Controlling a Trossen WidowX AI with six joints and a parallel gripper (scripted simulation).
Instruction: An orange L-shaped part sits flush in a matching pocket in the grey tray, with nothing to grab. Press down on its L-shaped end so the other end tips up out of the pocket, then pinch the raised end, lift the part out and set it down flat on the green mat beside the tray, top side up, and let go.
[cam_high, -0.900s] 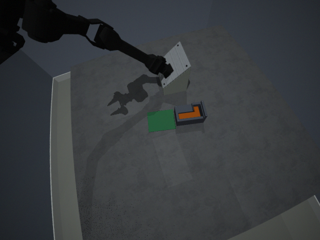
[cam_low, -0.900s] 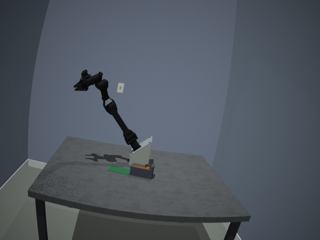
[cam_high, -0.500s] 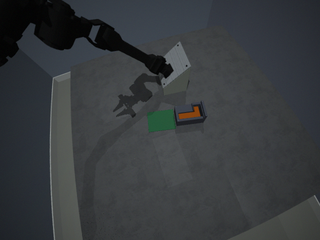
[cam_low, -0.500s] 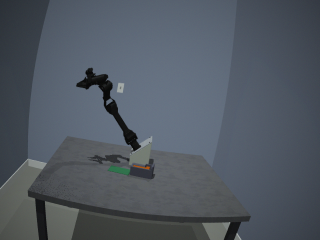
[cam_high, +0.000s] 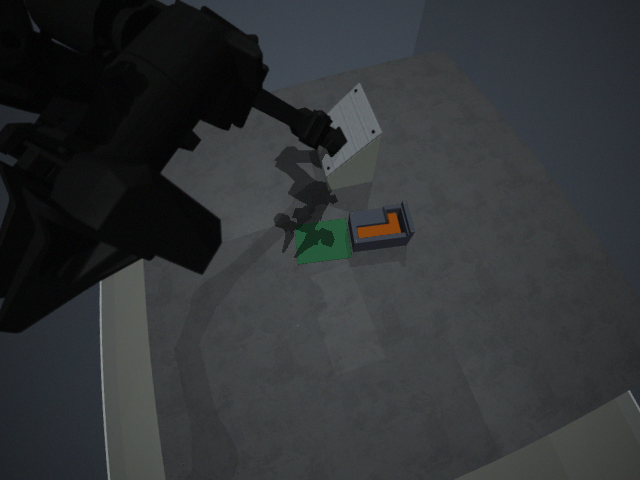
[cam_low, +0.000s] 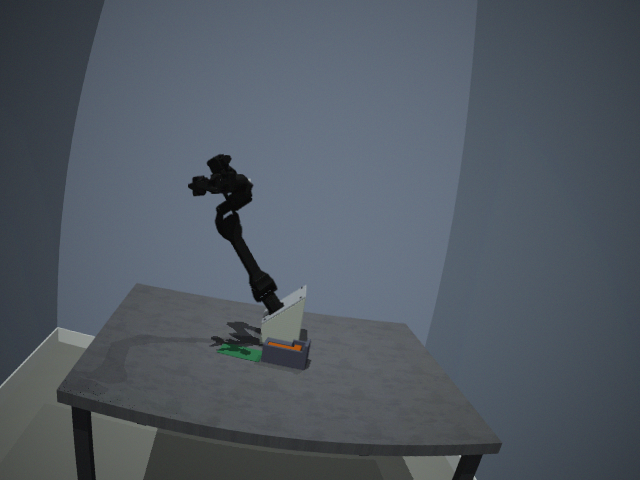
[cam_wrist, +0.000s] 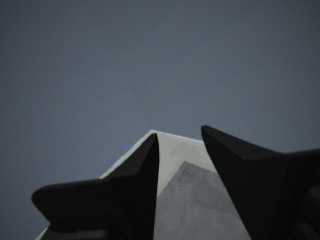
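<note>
The orange L-shaped part is 180 mm behind my gripper tip, 380 mm to the left of it and 520 mm below it. From my gripper tip the other things lie so: green mat 210 mm behind, 220 mm to the left, 580 mm below.
</note>
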